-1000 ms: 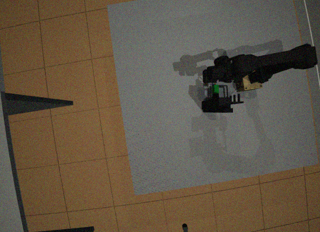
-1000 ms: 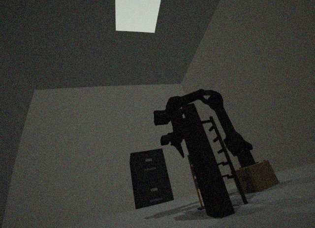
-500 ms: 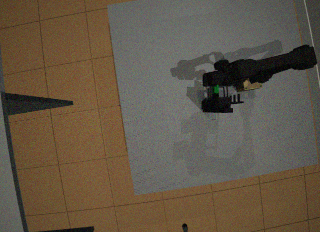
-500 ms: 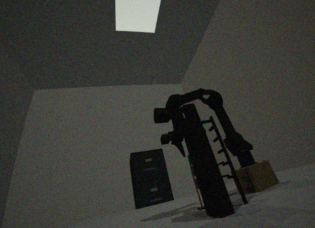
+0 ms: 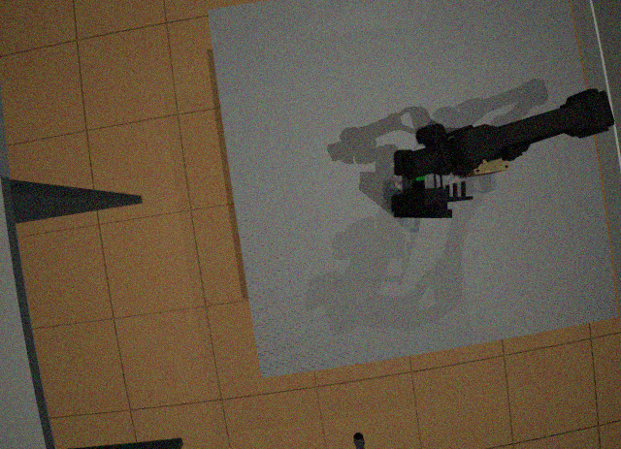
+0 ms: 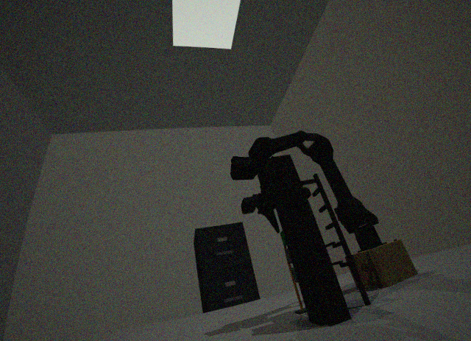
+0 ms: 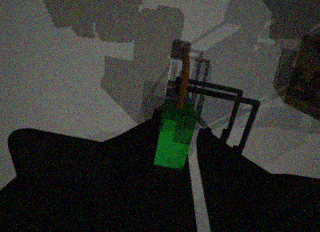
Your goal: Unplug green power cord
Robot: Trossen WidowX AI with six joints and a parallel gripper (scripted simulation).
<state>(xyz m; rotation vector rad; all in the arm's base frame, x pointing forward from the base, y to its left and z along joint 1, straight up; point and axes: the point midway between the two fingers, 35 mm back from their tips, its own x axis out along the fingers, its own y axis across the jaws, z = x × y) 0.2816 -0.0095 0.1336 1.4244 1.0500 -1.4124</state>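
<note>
Now: gripper tip 3 cm to the right of the green plug and 1 cm above it.
</note>
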